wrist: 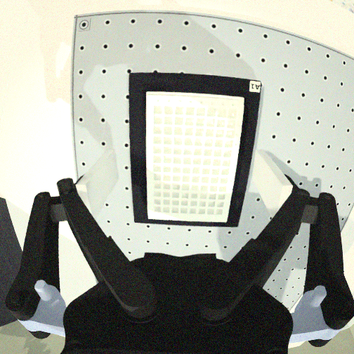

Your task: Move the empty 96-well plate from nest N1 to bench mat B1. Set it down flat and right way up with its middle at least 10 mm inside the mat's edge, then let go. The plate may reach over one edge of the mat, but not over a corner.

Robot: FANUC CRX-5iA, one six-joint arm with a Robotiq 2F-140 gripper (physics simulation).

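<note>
The white 96-well plate (195, 145) lies flat, wells facing up, inside the border of a black rectangular base (138, 150). A small label reading A1 is at the base's upper right corner. No N1 or B1 marking can be read, and no separate mat can be made out. My gripper (184, 163) is open and empty, its pale finger pads wide apart on the left and right of the plate, with gaps between them and the plate. The gripper's body hides the area below the base.
A light grey board (300, 150) with rows of dark holes lies under and around the black base. Its left edge and curved-looking top edge show. A pale surface (35, 110) extends to the left, and a dark object (7, 260) shows at the lower left edge.
</note>
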